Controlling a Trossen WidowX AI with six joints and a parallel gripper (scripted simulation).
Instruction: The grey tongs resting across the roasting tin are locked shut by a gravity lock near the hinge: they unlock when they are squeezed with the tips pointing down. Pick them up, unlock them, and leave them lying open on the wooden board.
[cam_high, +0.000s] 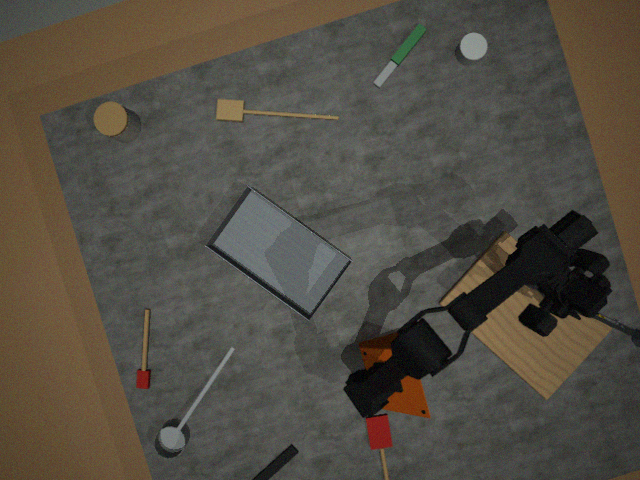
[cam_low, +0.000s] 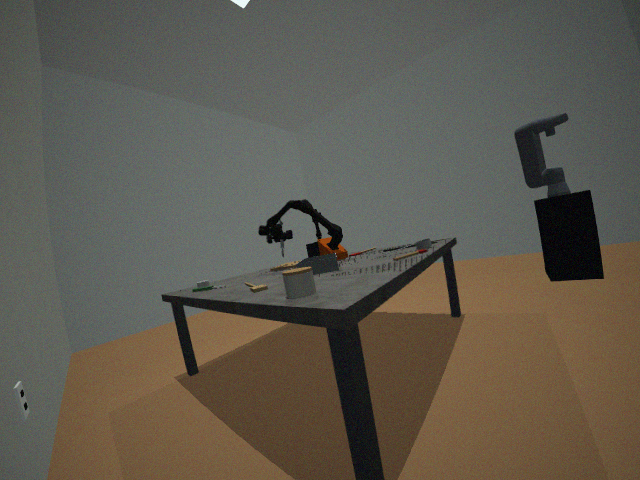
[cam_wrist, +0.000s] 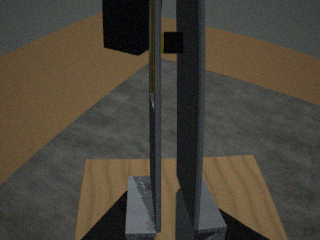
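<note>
The wooden board is 18 cm below my gripper tip, 3 cm to the left of it and 3 cm behind it. Also, from my gripper tip: roasting tin 57 cm to the left, 27 cm ahead, 16 cm below; then red-headed spatula 46 cm to the left, 29 cm behind, 18 cm below; then white cylinder 63 cm ahead, 17 cm below, 1 cm to the right.
</note>
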